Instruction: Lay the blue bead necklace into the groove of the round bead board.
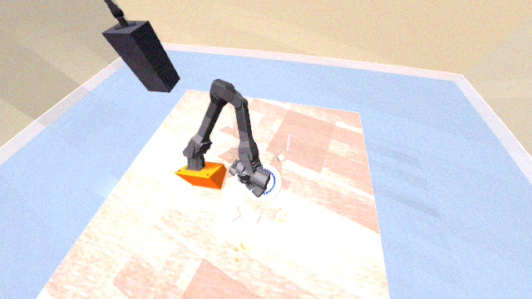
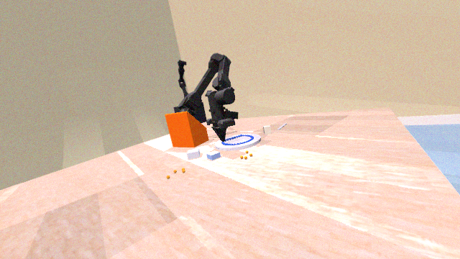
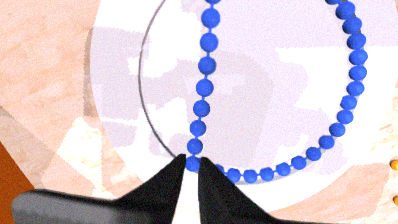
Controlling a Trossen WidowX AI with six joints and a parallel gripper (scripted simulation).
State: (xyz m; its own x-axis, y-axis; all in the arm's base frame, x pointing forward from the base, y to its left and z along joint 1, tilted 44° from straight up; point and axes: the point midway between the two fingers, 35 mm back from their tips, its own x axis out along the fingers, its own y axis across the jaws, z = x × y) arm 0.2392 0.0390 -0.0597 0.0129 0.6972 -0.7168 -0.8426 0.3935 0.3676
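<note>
My gripper tip is now 6 cm short of the round white bead board, 3 cm to the right of it and 1 cm above it. From my gripper tip the other things lie so: white block (14 cm to the right, 5 cm behind); light blue cube (14 cm to the right, 5 cm ahead, 1 cm below); beige cube (17 cm to the left, 14 cm ahead).
</note>
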